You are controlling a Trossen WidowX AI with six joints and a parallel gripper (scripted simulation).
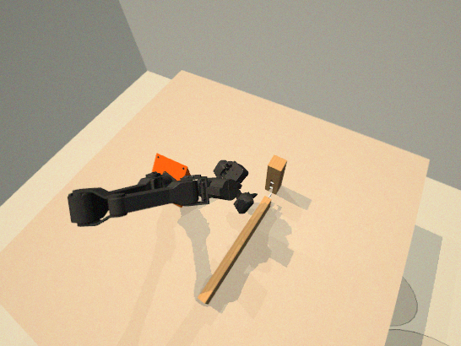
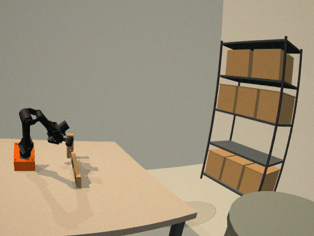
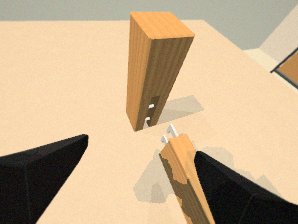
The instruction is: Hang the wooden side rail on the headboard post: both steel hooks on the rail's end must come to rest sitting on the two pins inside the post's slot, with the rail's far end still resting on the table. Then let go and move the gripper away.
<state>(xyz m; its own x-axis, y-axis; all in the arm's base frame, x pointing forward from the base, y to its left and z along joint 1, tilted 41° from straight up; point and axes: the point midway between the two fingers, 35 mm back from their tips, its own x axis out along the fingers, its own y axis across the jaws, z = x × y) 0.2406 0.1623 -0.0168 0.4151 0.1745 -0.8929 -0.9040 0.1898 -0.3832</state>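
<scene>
Right now the headboard post is 40 mm ahead of my gripper tip, 100 mm to the left of it and 50 mm below it.
</scene>
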